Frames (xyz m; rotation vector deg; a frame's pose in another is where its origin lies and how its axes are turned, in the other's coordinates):
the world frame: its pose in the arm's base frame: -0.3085 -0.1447 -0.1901 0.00 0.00 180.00
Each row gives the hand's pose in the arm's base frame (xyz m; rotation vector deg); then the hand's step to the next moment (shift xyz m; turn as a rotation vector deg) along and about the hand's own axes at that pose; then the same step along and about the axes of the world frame.
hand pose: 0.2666 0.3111 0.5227 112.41 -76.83 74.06
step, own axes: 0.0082 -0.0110 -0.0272 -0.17 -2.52 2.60
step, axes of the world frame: 0.0017 -0.0215 0.0215 -3.39 0.79 -1.01
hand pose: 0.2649 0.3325 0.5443 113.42 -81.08 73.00
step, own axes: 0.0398 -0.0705 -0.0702 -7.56 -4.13 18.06
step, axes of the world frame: -0.0347 -0.0595 0.0821 -11.14 7.55 -14.80
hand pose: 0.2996 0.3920 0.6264 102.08 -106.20 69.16
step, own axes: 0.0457 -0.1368 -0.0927 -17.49 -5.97 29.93
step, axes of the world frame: -0.0879 -0.0535 0.1372 -18.58 9.28 -28.39
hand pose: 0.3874 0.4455 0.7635 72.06 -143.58 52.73
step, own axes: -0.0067 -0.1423 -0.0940 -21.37 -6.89 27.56
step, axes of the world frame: -0.1050 0.0023 0.1345 -21.47 5.71 -27.76
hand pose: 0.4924 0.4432 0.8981 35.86 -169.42 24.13
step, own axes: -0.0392 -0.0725 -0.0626 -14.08 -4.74 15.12
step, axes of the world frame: -0.0673 0.0307 0.0724 -14.32 3.07 -15.33
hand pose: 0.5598 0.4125 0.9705 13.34 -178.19 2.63
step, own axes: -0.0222 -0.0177 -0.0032 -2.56 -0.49 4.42
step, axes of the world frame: -0.0247 0.0141 0.0031 -2.51 0.24 -4.47
